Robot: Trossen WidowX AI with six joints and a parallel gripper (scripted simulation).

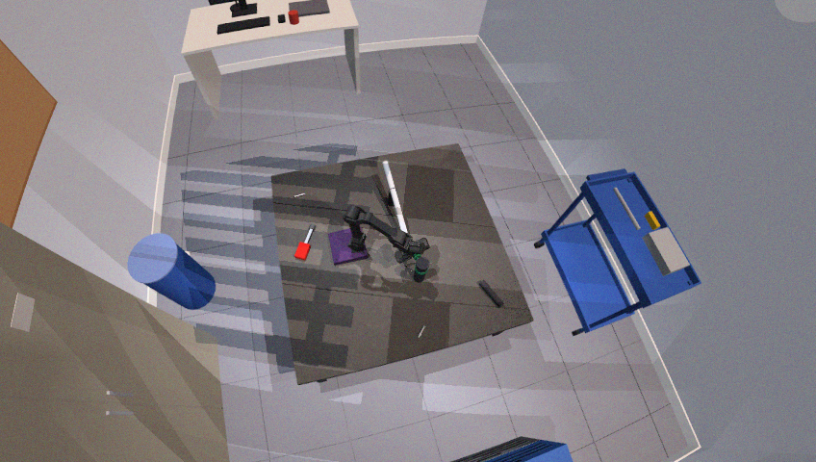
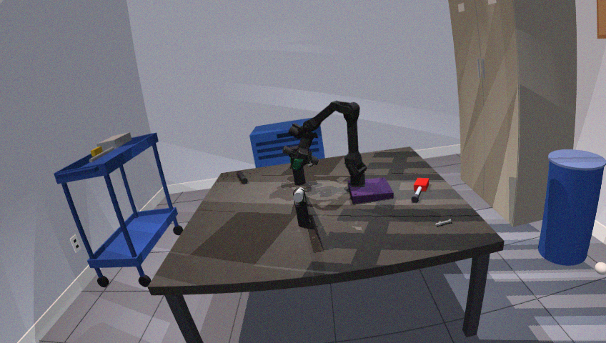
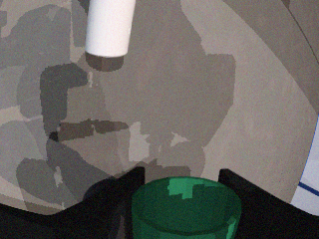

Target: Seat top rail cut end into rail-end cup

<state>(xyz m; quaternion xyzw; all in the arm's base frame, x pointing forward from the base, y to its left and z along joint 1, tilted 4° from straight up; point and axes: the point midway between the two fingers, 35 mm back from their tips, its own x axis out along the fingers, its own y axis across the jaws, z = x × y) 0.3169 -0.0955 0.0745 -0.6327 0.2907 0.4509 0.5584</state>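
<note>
Now: gripper tip 10 mm past the green rail-end cup, 30 mm to the left of it and 30 mm below it. Also, from my gripper tip: dark bar (400 mm ahead, 230 mm to the right, 90 mm below); then short loop-cap post (110 mm behind, 400 mm to the left); then red-handled tool (620 mm behind, 170 mm to the left, 90 mm below).
</note>
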